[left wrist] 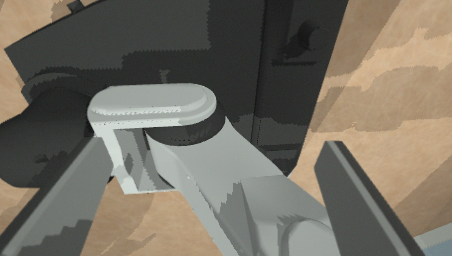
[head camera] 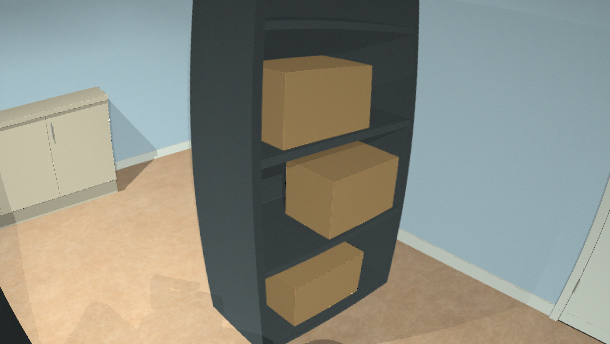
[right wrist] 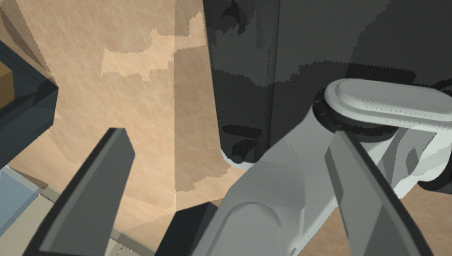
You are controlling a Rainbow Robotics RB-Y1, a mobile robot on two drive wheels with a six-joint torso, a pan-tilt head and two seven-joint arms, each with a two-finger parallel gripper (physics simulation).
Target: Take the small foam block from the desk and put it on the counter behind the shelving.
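Places are measured from the robot's base along level axes (x ahead, y right, z down), in metres.
Where they show: left gripper, fingertip midpoint: [left wrist: 214,153]; right gripper, fingertip midpoint: [right wrist: 229,142].
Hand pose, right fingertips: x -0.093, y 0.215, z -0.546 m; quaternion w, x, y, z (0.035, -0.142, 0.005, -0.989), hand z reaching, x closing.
Note:
After its pixels a point has its place.
The small foam block and the desk do not show clearly in any view. A beige cabinet with a counter top [head camera: 55,109] {x 2.138, y -2.070, z -0.903 m} stands against the blue wall at the left of the head view, farther back than the tall dark shelving [head camera: 227,150] {x 1.133, y -0.314, z -0.989 m}. The shelving fills the middle of the head view, and its lower corner [right wrist: 35,112] {x 1.089, y -0.269, z -0.147 m} shows at the left edge of the right wrist view. My left gripper [left wrist: 214,153] {x -0.186, y -0.221, z -0.533 m} is open, with no object between its fingers. My right gripper [right wrist: 229,142] {x -0.093, y 0.215, z -0.546 m} is open, also with no object between its fingers.
Brown boxes [head camera: 327,107] {x 1.280, y 0.017, z -1.112 m} [head camera: 342,190] {x 1.357, y 0.095, z -0.753 m} [head camera: 315,282] {x 1.275, y 0.011, z -0.322 m} sit on the shelves. Floor [head camera: 150,220] {x 2.162, y -1.241, z -0.001 m} runs left of the shelving towards the cabinet. A white door [head camera: 590,280] {x 1.112, y 1.587, z -0.357 m} is at the right. A dark edge [head camera: 10,325] {x 0.493, y -1.181, z -0.468 m} shows at the lower left, and a dark block [right wrist: 185,230] {x 0.386, y -1.075, z -0.184 m} low in the right wrist view.

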